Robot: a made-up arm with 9 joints. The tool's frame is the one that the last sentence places. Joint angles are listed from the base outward.
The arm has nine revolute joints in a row. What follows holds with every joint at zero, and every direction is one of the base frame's.
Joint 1 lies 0.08 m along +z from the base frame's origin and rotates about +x.
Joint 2 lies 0.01 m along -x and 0.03 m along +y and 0.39 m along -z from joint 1 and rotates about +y.
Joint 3 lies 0.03 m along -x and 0.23 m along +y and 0.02 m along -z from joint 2 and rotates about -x.
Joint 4 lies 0.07 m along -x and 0.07 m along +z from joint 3 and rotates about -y.
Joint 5 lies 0.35 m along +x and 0.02 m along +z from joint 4 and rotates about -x.
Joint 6 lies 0.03 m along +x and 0.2 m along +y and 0.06 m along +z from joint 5 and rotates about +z.
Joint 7 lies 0.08 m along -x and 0.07 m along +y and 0.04 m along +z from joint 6 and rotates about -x.
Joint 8 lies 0.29 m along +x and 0.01 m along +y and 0.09 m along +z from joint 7 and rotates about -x.
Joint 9 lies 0.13 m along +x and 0.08 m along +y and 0.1 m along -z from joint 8 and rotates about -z.
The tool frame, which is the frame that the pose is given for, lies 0.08 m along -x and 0.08 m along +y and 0.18 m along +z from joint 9; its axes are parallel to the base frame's.
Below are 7 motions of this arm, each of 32 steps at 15 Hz.
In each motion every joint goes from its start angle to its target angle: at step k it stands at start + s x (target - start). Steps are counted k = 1, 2, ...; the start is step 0. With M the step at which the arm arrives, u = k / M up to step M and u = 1 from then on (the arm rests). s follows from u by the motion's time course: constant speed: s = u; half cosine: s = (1 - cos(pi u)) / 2; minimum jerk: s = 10 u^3 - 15 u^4 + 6 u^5.
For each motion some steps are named. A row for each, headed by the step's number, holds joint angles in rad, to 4 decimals.
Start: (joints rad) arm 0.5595 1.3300 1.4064 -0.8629 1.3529 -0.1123 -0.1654 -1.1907 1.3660
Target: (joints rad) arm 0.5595 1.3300 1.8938 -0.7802 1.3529 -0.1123 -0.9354 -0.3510 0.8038
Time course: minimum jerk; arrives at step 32
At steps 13, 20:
13: 0.5595 1.3300 1.5664 -0.8357 1.3529 -0.1123 -0.4182 -0.9150 1.1814
20: 0.5595 1.3300 1.7597 -0.8030 1.3529 -0.1123 -0.7235 -0.5821 0.9585

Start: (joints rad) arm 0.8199 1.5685 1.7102 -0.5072 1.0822 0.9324 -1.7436 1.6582 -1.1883
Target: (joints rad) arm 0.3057 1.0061 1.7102 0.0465 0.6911 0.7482 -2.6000 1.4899 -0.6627
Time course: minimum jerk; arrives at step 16
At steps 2, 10, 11, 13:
2: 0.8116 1.5595 1.7102 -0.4983 1.0759 0.9294 -1.7573 1.6555 -1.1799
10: 0.4472 1.1609 1.7102 -0.1059 0.7987 0.7989 -2.3643 1.5362 -0.8073
11: 0.3983 1.1073 1.7102 -0.0532 0.7615 0.7814 -2.4458 1.5202 -0.7573
13: 0.3308 1.0335 1.7102 0.0195 0.7102 0.7572 -2.5582 1.4981 -0.6883

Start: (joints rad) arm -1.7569 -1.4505 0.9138 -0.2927 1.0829 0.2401 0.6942 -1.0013 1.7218
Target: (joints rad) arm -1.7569 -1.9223 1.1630 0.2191 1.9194 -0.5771 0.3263 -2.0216 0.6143
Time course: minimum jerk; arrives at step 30
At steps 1, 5, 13, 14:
1: -1.7569 -1.4507 0.9139 -0.2925 1.0832 0.2398 0.6941 -1.0017 1.7214
5: -1.7569 -1.4672 0.9226 -0.2745 1.1126 0.2111 0.6811 -1.0375 1.6825
13: -1.7569 -1.6281 1.0076 -0.1000 1.3978 -0.0676 0.5557 -1.3854 1.3049
14: -1.7569 -1.6570 1.0229 -0.0687 1.4490 -0.1176 0.5332 -1.4479 1.2371

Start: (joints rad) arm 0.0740 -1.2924 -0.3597 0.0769 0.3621 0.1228 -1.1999 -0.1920 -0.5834
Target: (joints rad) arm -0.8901 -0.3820 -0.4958 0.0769 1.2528 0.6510 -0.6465 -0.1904 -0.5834
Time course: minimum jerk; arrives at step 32
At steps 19, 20, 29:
19: -0.5736 -0.6809 -0.4511 0.0769 0.9604 0.4776 -0.8282 -0.1909 -0.5834
20: -0.6248 -0.6325 -0.4583 0.0769 1.0077 0.5056 -0.7988 -0.1908 -0.5834
29: -0.8832 -0.3885 -0.4948 0.0769 1.2465 0.6472 -0.6504 -0.1904 -0.5834

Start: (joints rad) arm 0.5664 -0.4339 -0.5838 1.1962 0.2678 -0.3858 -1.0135 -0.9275 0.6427
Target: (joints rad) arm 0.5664 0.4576 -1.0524 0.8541 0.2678 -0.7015 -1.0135 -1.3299 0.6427
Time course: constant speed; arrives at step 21
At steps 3, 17, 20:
3: 0.5664 -0.3065 -0.6507 1.1473 0.2678 -0.4309 -1.0135 -0.9850 0.6427
17: 0.5664 0.2878 -0.9631 0.9193 0.2678 -0.6414 -1.0135 -1.2533 0.6427
20: 0.5664 0.4151 -1.0301 0.8704 0.2678 -0.6865 -1.0135 -1.3107 0.6427

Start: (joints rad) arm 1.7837 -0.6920 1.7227 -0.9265 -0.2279 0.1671 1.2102 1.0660 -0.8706
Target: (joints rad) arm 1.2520 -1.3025 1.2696 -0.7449 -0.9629 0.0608 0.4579 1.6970 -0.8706
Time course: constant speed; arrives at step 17
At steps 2, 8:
2: 1.7211 -0.7638 1.6694 -0.9051 -0.3144 0.1546 1.1217 1.1402 -0.8706
8: 1.5335 -0.9793 1.5095 -0.8410 -0.5738 0.1171 0.8562 1.3629 -0.8706

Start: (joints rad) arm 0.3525 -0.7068 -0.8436 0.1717 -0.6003 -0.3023 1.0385 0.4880 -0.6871
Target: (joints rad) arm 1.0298 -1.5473 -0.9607 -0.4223 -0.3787 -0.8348 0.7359 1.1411 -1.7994
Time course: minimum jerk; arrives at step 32
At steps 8, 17, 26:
8: 0.4226 -0.7938 -0.8557 0.1102 -0.5774 -0.3574 1.0072 0.5556 -0.8022
17: 0.7307 -1.1762 -0.9090 -0.1600 -0.4765 -0.5997 0.8695 0.8527 -1.3083
26: 0.9968 -1.5063 -0.9550 -0.3933 -0.3895 -0.8088 0.7507 1.1092 -1.7452

